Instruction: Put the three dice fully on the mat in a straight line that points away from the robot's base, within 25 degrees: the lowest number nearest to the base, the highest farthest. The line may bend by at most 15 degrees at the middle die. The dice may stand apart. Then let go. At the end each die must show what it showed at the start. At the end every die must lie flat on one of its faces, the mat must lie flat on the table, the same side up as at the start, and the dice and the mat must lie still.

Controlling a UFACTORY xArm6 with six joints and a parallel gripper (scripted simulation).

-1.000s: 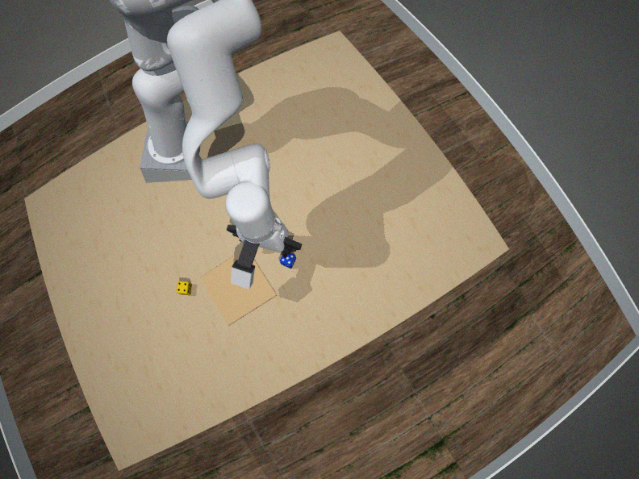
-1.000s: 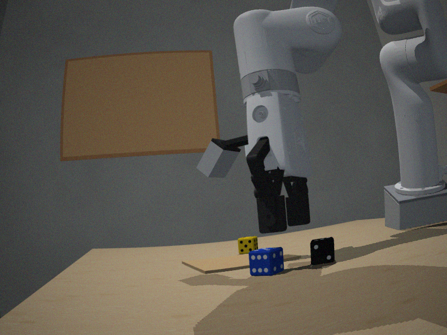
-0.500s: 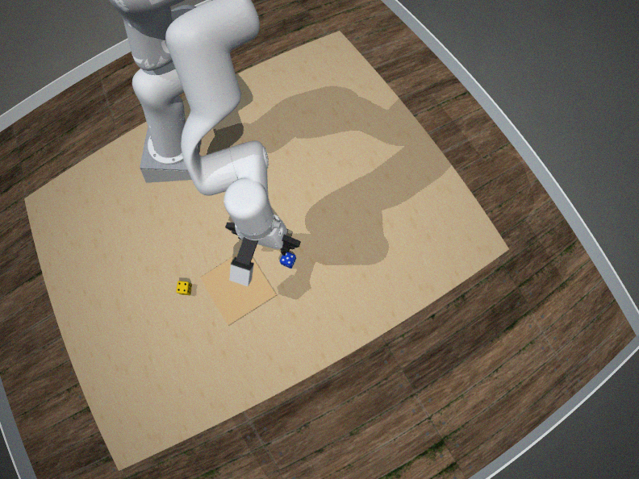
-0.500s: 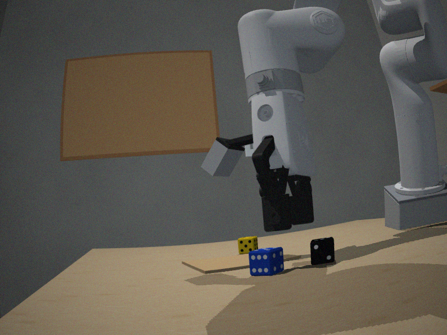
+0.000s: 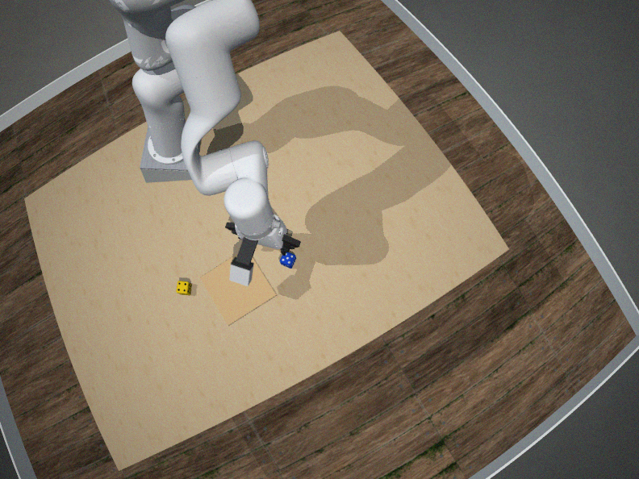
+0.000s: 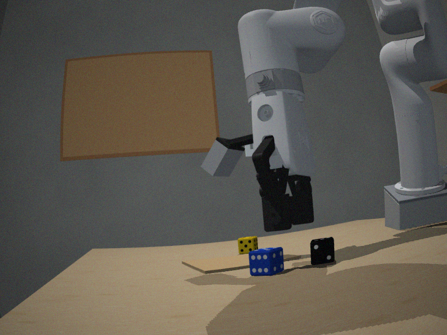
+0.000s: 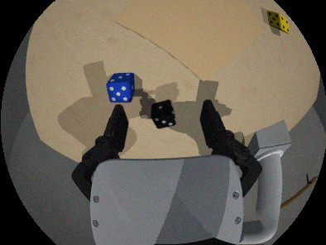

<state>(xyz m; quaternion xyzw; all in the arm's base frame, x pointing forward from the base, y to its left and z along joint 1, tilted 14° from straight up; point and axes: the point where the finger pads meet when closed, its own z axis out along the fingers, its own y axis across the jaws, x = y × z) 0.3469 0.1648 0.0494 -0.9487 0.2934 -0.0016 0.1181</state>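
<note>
My gripper is now 4 cm above the black die, 3 cm past it and 2 cm to the right of it. From my hand the other things lie so: thin tan mat: 10 cm to the right, 6 cm below, 6 cm ahead; blue die: 4 cm to the left, 4 cm below, 4 cm ahead; yellow die: 23 cm to the right, 4 cm below, 3 cm ahead.
</note>
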